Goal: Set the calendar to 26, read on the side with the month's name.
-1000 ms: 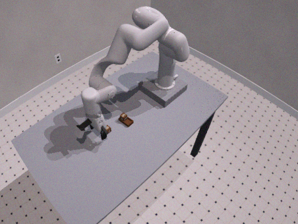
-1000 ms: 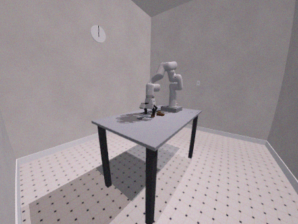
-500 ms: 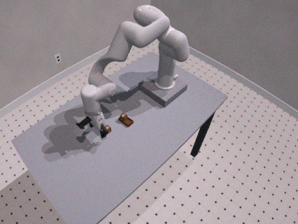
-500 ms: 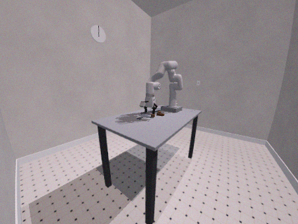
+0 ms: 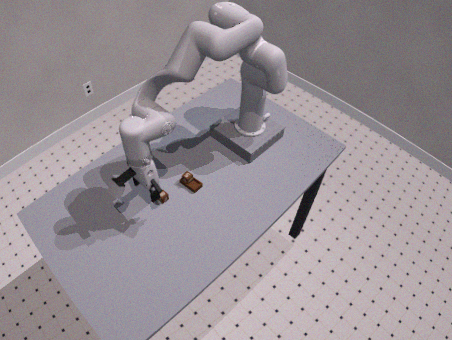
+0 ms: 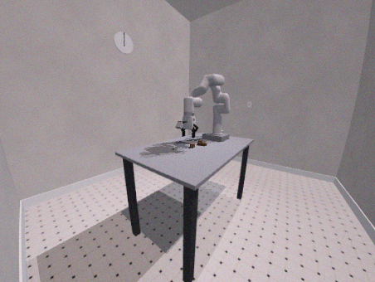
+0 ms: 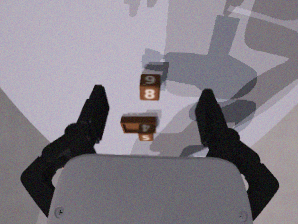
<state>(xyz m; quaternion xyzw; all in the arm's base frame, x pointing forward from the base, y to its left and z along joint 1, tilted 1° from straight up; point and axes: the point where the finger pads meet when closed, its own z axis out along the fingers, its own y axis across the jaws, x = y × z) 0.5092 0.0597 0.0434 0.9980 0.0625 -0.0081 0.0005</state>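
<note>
Right now the brown wooden tray is 17 cm behind my hand and 9 cm below it. Also, from my hand: brown cube (5 cm behind, 9 cm below).
</note>
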